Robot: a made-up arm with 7 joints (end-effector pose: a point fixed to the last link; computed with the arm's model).
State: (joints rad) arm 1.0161 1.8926 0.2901 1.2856 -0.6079 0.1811 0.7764
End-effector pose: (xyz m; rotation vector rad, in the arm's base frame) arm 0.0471 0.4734 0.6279 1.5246 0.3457 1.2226
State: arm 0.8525 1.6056 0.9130 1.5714 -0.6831 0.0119 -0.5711
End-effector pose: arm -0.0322 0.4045 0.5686 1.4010 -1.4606 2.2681
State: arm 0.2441 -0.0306 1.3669 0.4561 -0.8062 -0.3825 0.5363
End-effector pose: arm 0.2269 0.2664 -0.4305 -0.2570 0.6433 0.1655
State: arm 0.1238 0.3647 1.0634 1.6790 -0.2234 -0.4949 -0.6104
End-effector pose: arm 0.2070 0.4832 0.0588 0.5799 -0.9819 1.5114
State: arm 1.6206 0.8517 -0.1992 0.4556 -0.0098 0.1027 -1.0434
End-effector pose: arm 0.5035 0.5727 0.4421 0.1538 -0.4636 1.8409
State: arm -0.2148 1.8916 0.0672 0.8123 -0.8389 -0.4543 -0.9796
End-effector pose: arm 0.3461 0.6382 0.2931 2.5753 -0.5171 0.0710
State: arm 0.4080 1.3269 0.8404 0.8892 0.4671 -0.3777 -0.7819
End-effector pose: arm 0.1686 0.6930 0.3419 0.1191 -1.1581 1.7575
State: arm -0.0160 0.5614 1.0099 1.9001 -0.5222 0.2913 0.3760
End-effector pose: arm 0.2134 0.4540 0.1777 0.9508 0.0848 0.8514
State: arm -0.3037 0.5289 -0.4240 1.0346 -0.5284 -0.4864 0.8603
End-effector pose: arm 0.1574 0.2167 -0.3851 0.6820 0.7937 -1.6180
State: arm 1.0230 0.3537 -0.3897 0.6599 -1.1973 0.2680 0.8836
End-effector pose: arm 0.7082 0.1899 0.0815 1.4410 0.9078 -0.3432
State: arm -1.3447 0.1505 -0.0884 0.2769 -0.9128 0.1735 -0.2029
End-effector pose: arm -0.6371 0.1663 -0.1074 0.8580 2.3840 -1.2477
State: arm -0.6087 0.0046 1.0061 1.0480 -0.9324 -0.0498 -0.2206
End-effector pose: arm -0.1101 0.3813 -0.3274 0.9680 1.3131 0.6451
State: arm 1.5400 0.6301 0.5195 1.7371 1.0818 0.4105 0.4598
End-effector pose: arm 0.1592 0.4224 0.5362 -0.0698 -1.6961 -0.5741
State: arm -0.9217 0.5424 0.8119 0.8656 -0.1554 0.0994 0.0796
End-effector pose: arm -0.1525 0.5846 -0.1981 0.6772 1.4594 0.6776
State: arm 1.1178 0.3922 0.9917 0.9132 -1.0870 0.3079 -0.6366
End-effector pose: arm 0.4900 0.5568 0.1928 0.3478 0.1359 1.7766
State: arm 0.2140 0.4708 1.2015 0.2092 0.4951 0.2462 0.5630
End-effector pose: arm 0.1740 0.5155 -0.3799 -1.2041 0.2559 0.7286
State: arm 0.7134 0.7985 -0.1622 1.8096 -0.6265 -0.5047 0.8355
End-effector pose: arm 0.4340 0.2170 0.2518 1.9418 -0.5238 -0.5969
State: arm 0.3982 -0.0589 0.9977 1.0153 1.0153 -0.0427 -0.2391
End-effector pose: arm 0.3887 0.3477 -0.2495 -1.4915 -0.1539 1.1376
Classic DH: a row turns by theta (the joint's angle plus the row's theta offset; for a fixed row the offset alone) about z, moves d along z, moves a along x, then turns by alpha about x. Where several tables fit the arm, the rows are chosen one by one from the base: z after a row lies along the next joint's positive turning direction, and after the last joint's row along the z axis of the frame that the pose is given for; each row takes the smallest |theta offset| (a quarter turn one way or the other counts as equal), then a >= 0, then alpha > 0; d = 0 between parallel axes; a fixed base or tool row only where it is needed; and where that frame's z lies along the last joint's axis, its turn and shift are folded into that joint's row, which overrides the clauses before.
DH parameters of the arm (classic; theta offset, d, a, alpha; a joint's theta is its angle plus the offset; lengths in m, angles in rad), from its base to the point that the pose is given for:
base (fixed): 0 0.2054 0.0215 1.5708
joint 1: -1.5708 -0.1047 0.0157 -1.5708
joint 2: -1.5708 -0.0017 0.0225 1.5708
joint 3: 1.5708 -0.3487 0.0231 1.5708
joint 4: 0 0.0013 0.0136 -1.5708
joint 5: 0 -0.3605 -0.0225 -1.5708
joint 6: 1.5708 0.0154 0.0039 -1.5708
joint 7: 0.6947 0 0.0016 3.1416
tool (fixed): 0.6947 0.0424 0 0

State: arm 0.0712 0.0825 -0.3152 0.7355 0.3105 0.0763 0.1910
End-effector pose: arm 0.3458 0.0593 -0.3980 -0.1554 0.8671 -0.3134
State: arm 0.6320 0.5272 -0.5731 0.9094 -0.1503 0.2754 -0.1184
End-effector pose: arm 0.6071 0.2124 -0.1031 0.9388 0.3711 0.0800
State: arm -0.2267 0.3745 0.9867 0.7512 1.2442 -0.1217 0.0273
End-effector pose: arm 0.0360 0.5302 -0.3125 -0.9197 -0.0982 1.4115
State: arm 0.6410 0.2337 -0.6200 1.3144 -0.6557 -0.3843 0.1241
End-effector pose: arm 0.5370 -0.0347 0.0142 1.0988 -0.7268 -0.6773
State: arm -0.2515 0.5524 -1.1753 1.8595 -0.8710 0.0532 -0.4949
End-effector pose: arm 0.0551 -0.0946 -0.1982 0.8228 -0.4284 -0.8078
